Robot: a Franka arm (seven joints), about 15 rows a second.
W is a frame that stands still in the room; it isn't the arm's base.
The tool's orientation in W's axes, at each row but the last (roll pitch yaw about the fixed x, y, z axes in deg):
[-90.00 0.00 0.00]
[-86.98 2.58 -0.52]
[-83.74 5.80 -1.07]
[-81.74 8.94 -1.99]
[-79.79 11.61 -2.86]
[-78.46 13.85 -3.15]
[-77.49 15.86 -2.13]
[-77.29 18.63 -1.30]
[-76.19 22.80 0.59]
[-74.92 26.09 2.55]
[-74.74 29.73 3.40]
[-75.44 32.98 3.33]
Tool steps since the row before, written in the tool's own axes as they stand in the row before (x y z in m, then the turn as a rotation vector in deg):
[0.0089 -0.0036 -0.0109 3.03 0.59 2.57]
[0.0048 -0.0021 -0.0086 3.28 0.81 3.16]
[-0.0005 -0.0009 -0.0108 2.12 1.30 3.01]
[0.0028 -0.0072 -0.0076 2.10 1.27 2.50]
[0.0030 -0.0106 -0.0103 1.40 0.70 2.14]
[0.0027 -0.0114 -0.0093 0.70 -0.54 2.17]
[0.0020 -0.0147 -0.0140 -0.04 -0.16 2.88]
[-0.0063 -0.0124 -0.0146 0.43 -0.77 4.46]
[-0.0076 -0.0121 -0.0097 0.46 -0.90 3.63]
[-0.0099 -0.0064 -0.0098 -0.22 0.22 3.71]
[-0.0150 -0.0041 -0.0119 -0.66 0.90 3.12]
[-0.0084 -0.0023 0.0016 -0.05 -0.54 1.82]
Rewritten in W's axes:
[0.0089 -0.0109 0.0036 3.03 2.57 -0.59]
[0.0048 -0.0087 0.0014 3.28 3.17 -0.79]
[-0.0007 -0.0108 -0.0002 2.07 3.10 -1.17]
[0.0034 -0.0087 0.0055 2.03 2.59 -1.21]
[0.0041 -0.0122 0.0078 1.42 2.16 -0.59]
[0.0042 -0.0116 0.0084 1.02 1.97 0.77]
[0.0044 -0.0170 0.0103 0.28 2.77 0.76]
[-0.0035 -0.0169 0.0104 1.06 4.16 1.50]
[-0.0032 -0.0123 0.0116 1.06 3.32 1.43]
[-0.0068 -0.0114 0.0076 -0.03 3.64 0.77]
[-0.0119 -0.0133 0.0082 -0.79 3.21 0.29]
[-0.0057 0.0006 0.0068 0.40 1.65 0.85]

